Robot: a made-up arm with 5 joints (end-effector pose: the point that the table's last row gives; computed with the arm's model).
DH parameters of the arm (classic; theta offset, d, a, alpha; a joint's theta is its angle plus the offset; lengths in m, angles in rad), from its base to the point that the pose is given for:
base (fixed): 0.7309 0 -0.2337 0
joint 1: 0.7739 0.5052 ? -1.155
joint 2: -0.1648 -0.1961 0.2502 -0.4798
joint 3: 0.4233 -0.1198 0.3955 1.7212
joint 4: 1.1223 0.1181 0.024 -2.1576
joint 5: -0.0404 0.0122 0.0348 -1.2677
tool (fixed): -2.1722 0.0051 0 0
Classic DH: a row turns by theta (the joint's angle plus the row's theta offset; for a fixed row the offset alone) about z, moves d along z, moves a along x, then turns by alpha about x.
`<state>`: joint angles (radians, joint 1 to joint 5).
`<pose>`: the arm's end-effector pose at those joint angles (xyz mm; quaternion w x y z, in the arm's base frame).
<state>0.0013 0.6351 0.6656 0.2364 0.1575</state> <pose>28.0 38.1 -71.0 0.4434 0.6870 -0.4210 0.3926</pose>
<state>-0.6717 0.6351 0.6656 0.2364 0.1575</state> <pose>104.9 -130.1 -71.0 0.5482 0.5095 -0.6242 0.2242</pose>
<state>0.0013 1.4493 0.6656 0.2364 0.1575</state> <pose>-52.2 -401.5 -187.9 0.6025 0.5471 -0.1244 0.5675</pose>
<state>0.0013 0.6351 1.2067 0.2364 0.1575</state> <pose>60.5 -181.7 -82.7 0.5944 0.5275 -0.3224 0.5142</pose>
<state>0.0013 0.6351 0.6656 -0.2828 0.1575</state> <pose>38.8 39.6 -98.9 0.3270 0.5569 -0.5301 0.5495</pose>
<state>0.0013 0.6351 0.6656 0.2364 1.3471</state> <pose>60.0 16.8 -79.7 0.1260 0.5754 -0.1563 0.7929</pose>
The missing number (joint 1, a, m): -0.1634
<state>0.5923 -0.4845 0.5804 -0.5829 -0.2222</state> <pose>-1.4 454.7 493.3 0.0436 0.6675 -0.7433 0.0123</pose>
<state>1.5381 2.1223 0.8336 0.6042 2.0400</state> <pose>424.1 86.5 17.0 0.2937 0.1706 -0.8373 -0.4284</pose>
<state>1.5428 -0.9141 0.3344 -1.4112 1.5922</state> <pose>-357.9 446.0 760.8 0.0113 -0.3213 0.6983 -0.6396</pose>
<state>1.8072 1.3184 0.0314 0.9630 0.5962</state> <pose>-248.1 -120.0 -153.6 0.0544 0.5716 0.6644 0.4784</pose>
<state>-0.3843 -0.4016 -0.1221 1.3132 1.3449</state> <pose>367.2 -14.8 710.6 0.4748 -0.5661 0.5872 -0.3307</pose>
